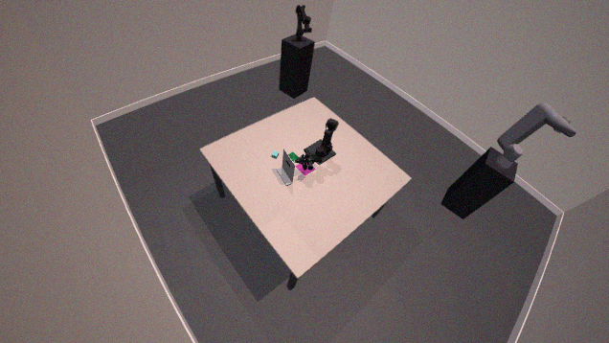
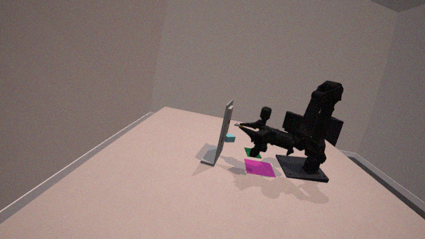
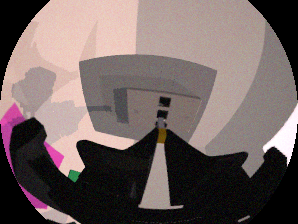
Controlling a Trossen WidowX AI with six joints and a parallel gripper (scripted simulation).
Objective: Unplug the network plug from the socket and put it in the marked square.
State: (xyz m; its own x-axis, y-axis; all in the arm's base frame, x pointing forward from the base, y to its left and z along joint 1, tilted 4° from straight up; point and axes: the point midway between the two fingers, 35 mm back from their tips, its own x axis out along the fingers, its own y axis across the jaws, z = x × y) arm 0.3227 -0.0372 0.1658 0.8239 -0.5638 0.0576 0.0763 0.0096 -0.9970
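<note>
Now: gripper tip 120 mm past the magenta square, 30 mm to the right of it and 160 mm above it. The rest, counted from my gripper tip: grey upright panel (60 mm ahead, 20 mm to the right, 50 mm below); then plug (right at my gripper tip).
</note>
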